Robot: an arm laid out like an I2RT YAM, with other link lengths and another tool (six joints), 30 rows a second.
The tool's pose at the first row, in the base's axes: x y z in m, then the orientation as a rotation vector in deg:
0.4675, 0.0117, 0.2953, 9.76, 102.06, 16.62
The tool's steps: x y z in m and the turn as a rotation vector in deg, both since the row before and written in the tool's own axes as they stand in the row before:
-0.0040, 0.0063, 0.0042, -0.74, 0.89, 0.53
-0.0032, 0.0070, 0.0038, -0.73, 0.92, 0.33
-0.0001, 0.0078, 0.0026, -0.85, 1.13, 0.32
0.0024, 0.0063, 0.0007, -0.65, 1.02, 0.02
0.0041, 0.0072, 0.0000, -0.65, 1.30, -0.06
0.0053, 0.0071, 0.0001, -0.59, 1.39, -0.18
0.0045, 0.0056, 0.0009, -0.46, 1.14, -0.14
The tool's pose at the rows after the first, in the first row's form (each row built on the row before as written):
0.4722, 0.0171, 0.3000, 9.60, 102.79, 17.77
0.4763, 0.0233, 0.3042, 9.26, 103.55, 18.78
0.4783, 0.0310, 0.3061, 8.80, 104.49, 19.92
0.4778, 0.0378, 0.3057, 8.21, 105.37, 20.66
0.4760, 0.0457, 0.3042, 7.50, 106.52, 21.38
0.4737, 0.0539, 0.3016, 6.70, 107.77, 21.98
0.4724, 0.0606, 0.2991, 6.06, 108.79, 22.46

